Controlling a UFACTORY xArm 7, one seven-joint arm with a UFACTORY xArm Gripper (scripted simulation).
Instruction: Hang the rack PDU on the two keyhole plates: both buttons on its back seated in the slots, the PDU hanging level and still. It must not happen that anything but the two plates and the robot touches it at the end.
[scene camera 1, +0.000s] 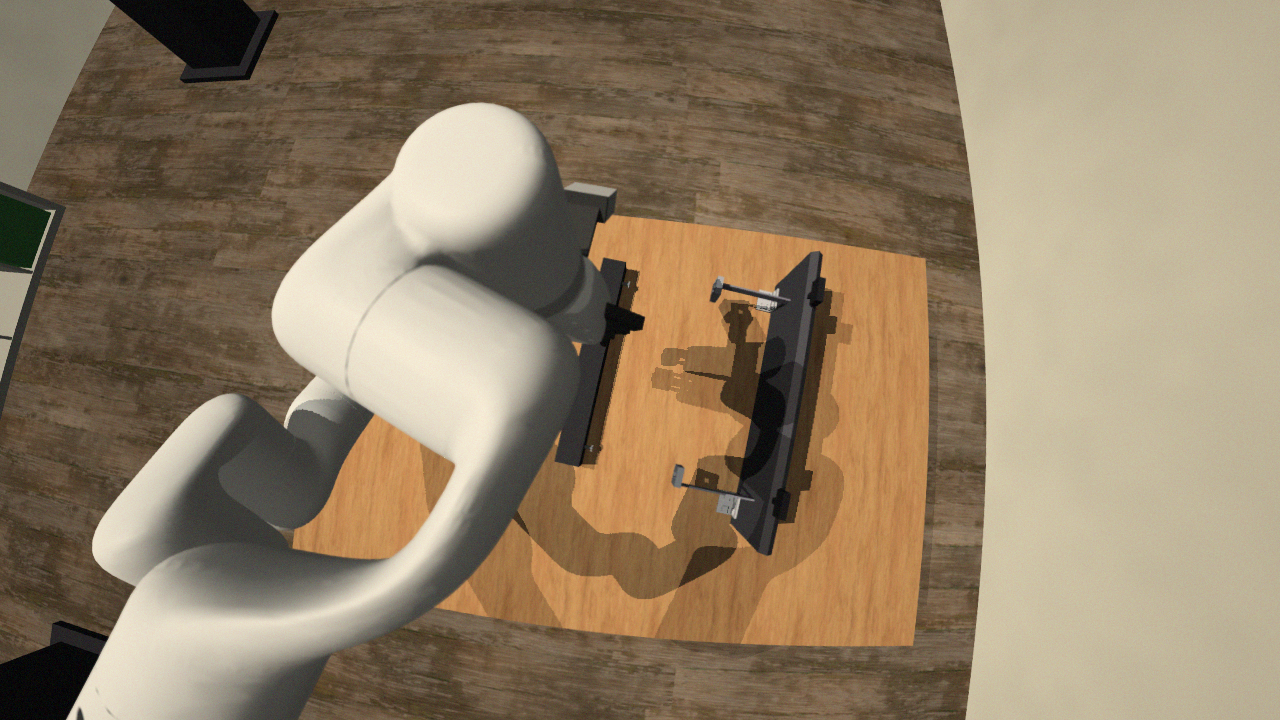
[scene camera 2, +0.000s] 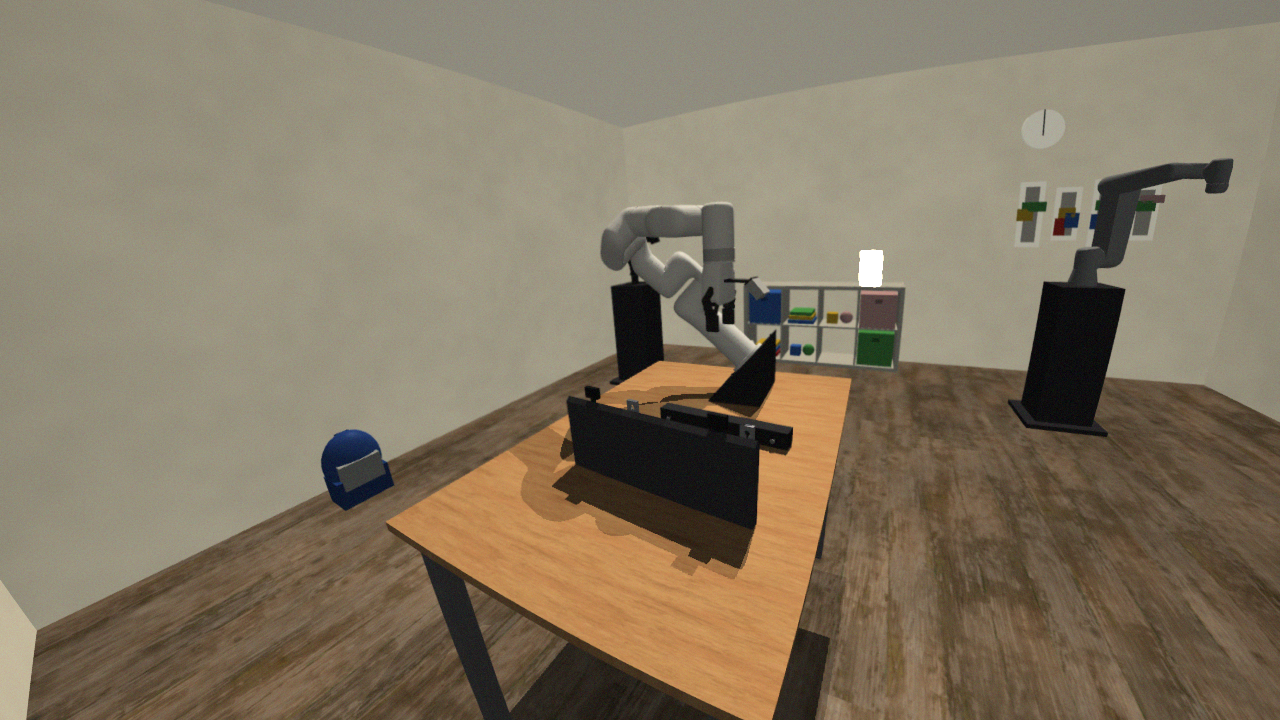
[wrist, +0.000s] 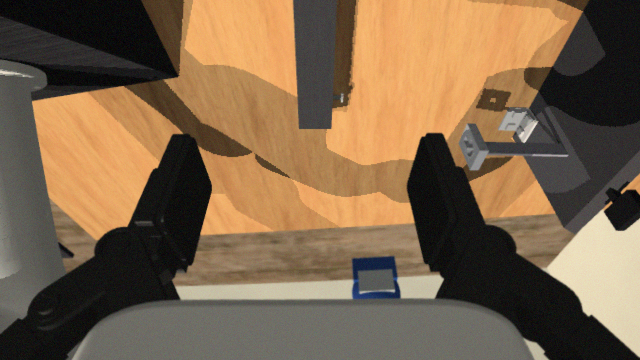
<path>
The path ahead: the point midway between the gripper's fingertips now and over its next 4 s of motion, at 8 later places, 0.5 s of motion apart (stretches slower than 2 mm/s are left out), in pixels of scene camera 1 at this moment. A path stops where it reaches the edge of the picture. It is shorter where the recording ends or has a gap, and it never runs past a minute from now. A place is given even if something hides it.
The gripper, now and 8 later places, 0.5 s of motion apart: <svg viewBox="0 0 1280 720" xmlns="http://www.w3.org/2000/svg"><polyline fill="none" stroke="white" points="568,325 570,328 576,339 583,349 586,352 587,356 591,360 592,361 591,361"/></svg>
</path>
